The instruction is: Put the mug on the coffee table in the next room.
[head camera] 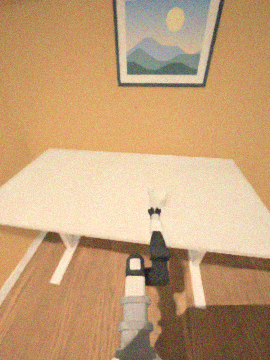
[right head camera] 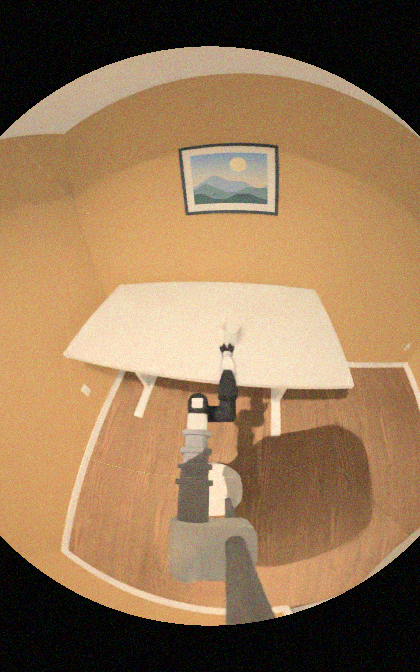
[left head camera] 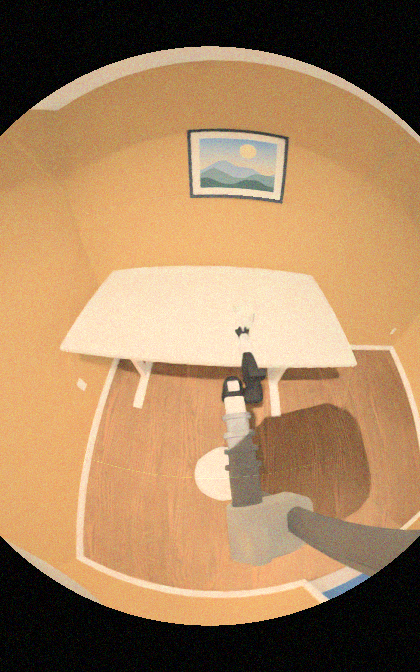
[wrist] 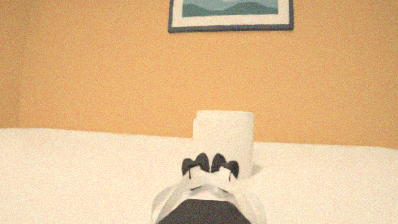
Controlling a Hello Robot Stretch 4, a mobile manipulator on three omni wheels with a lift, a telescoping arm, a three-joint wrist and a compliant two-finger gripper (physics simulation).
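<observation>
A white mug [head camera: 160, 196] [right head camera: 232, 334] [wrist: 225, 135] stands upright on the white table [head camera: 100, 185] [left head camera: 165, 315] [right head camera: 165, 325] [wrist: 75, 165]. In the wrist view a narrow part of its handle shows at its left edge. My gripper [head camera: 154, 211] [left head camera: 242, 331] [right head camera: 227, 348] [wrist: 210, 165] is shut, its dark fingertips almost touching each other in front of the mug's near side. The mug's body is beyond the tips, not between them. The fingertips hide the mug's lower left part, and contact is unclear. A coffee table does not show.
The white table has legs at left and right and stands near an orange wall with a framed mountain picture [head camera: 167, 42] [left head camera: 238, 166] [right head camera: 229, 179] [wrist: 231, 14]. My arm reaches over the table's front edge. A white round shape [left head camera: 212, 474] lies on the wooden floor.
</observation>
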